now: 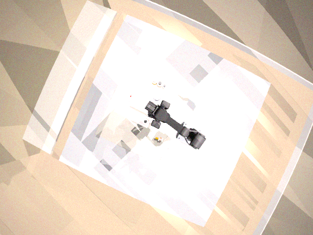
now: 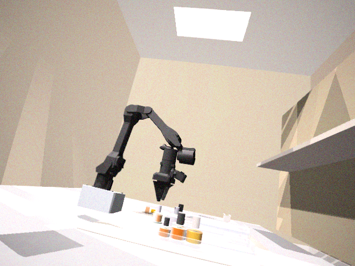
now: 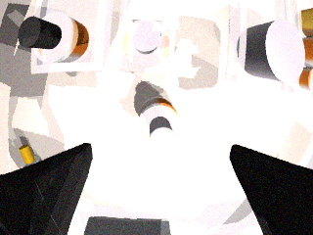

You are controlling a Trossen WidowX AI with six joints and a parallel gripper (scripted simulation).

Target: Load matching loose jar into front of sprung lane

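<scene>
Now: gripper tip 130 mm to the left of the grey-white cylinder, 60 mm short of it and 50 mm above it.
</scene>
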